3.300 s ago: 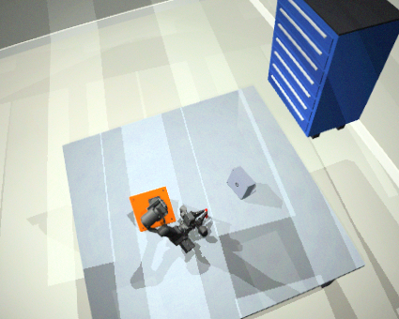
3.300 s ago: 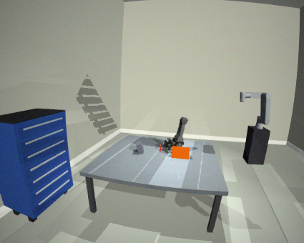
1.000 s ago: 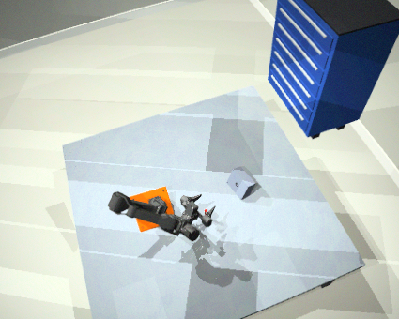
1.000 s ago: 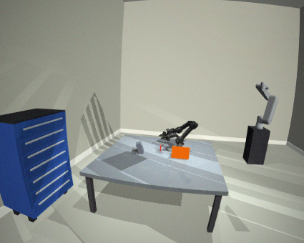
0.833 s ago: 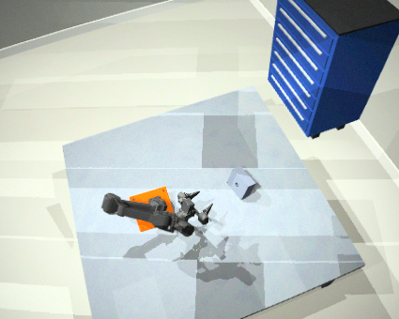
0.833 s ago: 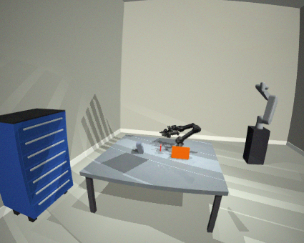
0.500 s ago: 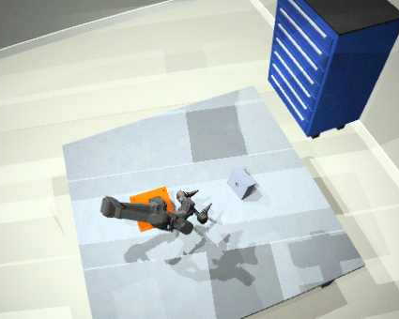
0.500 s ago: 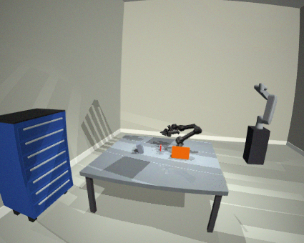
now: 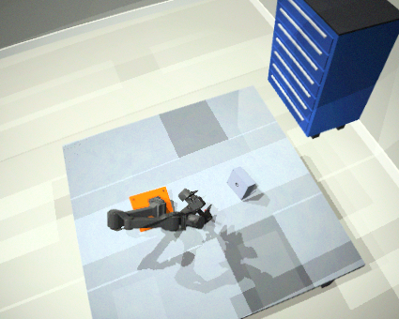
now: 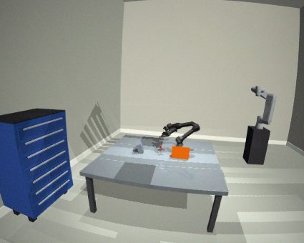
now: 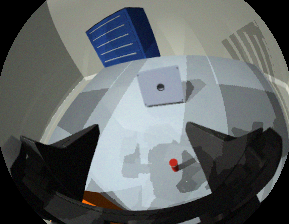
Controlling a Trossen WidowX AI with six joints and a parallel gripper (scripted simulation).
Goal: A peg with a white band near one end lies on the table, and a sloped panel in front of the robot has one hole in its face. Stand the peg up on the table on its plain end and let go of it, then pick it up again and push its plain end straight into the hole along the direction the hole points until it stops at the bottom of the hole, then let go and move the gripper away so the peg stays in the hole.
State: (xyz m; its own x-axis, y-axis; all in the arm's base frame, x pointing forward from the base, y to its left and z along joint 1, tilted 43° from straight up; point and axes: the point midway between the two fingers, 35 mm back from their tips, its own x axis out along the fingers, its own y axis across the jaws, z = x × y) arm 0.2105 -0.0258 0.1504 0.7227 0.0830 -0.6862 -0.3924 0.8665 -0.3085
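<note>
Right now my gripper tip is 10 mm past the peg, 20 mm to the left of it and 120 mm above it. From my gripper tip the other things lie so: panel: 220 mm ahead, 70 mm to the left, 120 mm below.
</note>
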